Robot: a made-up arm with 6 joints.
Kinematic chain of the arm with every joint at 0, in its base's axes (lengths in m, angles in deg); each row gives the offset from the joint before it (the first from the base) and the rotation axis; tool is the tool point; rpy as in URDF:
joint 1: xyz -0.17 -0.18 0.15 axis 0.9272 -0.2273 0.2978
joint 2: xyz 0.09 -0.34 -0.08 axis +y
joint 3: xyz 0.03 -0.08 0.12 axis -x
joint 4: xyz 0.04 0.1 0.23 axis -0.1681 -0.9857 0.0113
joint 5: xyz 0.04 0 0.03 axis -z
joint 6: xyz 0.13 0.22 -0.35 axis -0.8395 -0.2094 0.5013
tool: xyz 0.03 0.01 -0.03 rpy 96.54 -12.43 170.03
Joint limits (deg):
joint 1: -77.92..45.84
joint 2: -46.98..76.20
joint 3: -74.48..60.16
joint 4: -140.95..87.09
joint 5: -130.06..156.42
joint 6: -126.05..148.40
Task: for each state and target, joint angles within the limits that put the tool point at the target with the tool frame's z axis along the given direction. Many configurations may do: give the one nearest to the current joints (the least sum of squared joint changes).
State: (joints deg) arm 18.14 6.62 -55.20 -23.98 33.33 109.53
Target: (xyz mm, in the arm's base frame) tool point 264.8 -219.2 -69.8 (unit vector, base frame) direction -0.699 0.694 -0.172
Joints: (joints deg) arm 32.51 32.55 -35.14 -11.20 50.35 95.38
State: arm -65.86 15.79 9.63 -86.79 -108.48 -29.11
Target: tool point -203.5 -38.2 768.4 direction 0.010 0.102 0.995
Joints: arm -49.45 10.34 -6.15 -82.12 -130.06 -7.00
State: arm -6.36 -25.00 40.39 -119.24 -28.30 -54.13
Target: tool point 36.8 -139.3 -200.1 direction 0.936 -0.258 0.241
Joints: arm 38.54 -44.74 44.30 -71.24 13.19 -76.34
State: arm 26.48 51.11 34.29 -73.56 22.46 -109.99
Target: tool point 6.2 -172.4 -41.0 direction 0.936 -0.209 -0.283
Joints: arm 29.96 11.52 6.89 -38.85 14.35 -112.04
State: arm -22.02 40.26 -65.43 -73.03 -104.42 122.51
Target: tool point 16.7 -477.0 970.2 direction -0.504 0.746 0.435
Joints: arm -46.42 44.32 -70.87 -82.80 -111.88 90.32
